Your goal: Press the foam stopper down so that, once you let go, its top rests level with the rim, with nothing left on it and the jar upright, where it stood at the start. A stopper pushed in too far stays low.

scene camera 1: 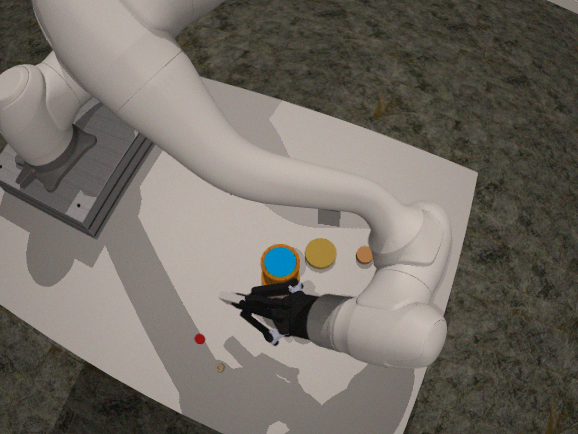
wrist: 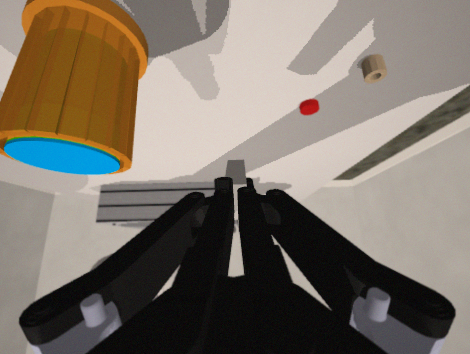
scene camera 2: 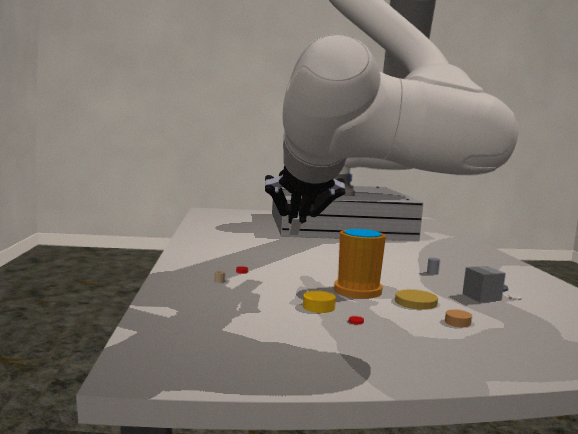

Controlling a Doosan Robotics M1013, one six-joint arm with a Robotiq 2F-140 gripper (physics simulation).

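Observation:
The orange ribbed jar (scene camera 1: 280,278) (scene camera 2: 361,262) (wrist: 75,80) stands upright on the table (scene camera 1: 165,240) (scene camera 2: 280,405). The blue top of the foam stopper (scene camera 1: 280,261) (scene camera 2: 362,233) (wrist: 62,156) fills its mouth, with nothing on it. It looks close to the rim; the exact height is hard to tell. My gripper (scene camera 1: 230,297) (scene camera 2: 296,226) (wrist: 236,173) is shut and empty. It is strongly tilted, its fingertips pointing toward the robot's base, beside the jar and apart from the stopper. In scene camera 1 it covers part of the jar's lower side.
A dark yellow disc (scene camera 1: 320,253) (scene camera 2: 416,299), an orange disc (scene camera 1: 364,255) (scene camera 2: 458,318), a yellow disc (scene camera 2: 319,302) and a red disc (scene camera 2: 356,320) lie near the jar. A grey box (scene camera 2: 484,284) and grey cylinder (scene camera 2: 433,266) stand on one side, another red disc (scene camera 1: 200,339) (wrist: 309,106) on the other.

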